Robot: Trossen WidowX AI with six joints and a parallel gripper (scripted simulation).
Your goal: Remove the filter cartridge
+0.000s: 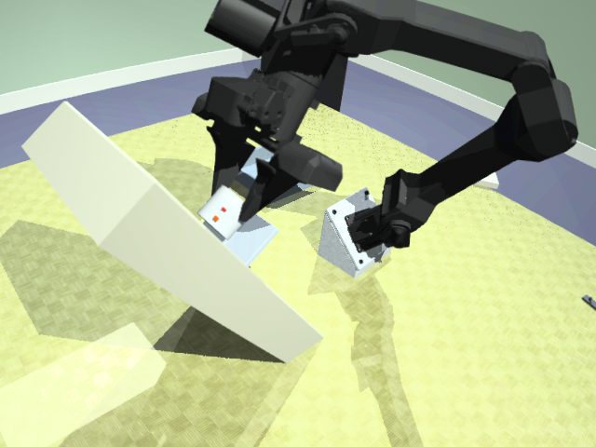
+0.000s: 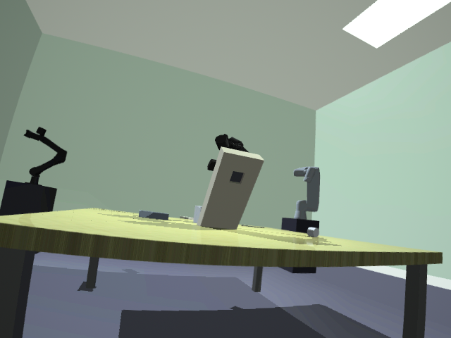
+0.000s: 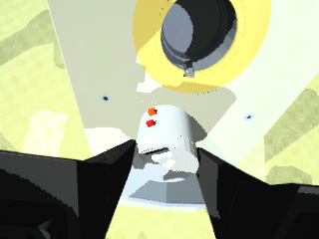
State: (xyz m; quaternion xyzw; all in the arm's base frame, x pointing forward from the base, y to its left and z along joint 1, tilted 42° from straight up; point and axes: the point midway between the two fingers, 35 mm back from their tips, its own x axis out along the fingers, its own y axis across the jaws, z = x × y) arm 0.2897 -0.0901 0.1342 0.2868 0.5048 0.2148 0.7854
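The cream service panel lies 40 mm below my gripper tip, 40 mm ahead of it and 10 mm to the right of it. From my gripper tip the other things lie so: round filter cartridge (right at my gripper tip); then tray (330 mm behind, 310 mm to the right, 210 mm below).
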